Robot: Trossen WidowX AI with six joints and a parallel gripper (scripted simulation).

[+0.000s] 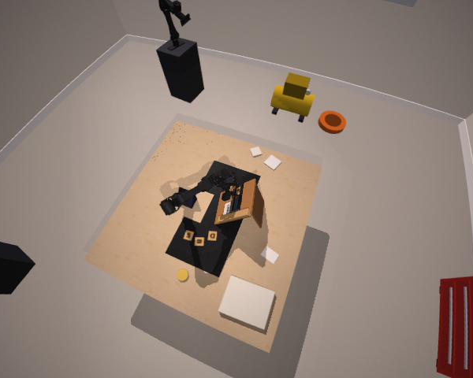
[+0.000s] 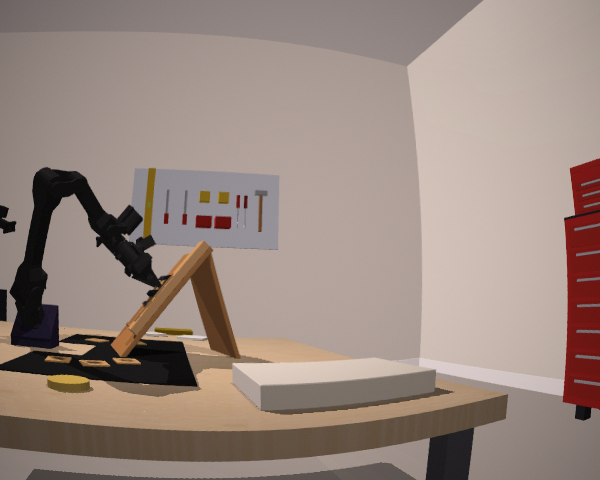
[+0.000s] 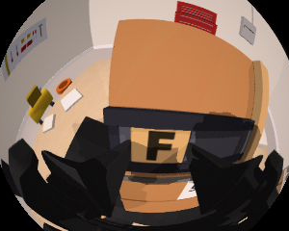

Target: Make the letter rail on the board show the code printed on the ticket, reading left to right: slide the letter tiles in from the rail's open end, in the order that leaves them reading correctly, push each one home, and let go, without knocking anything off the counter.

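Right now my gripper tip is 20 mm past the white ticket, 110 mm to the left of it and 80 mm above it. Also, from my gripper tip: black mat: 130 mm behind, 150 mm to the right, 180 mm below; white slab: 350 mm ahead, 530 mm to the right, 160 mm below.
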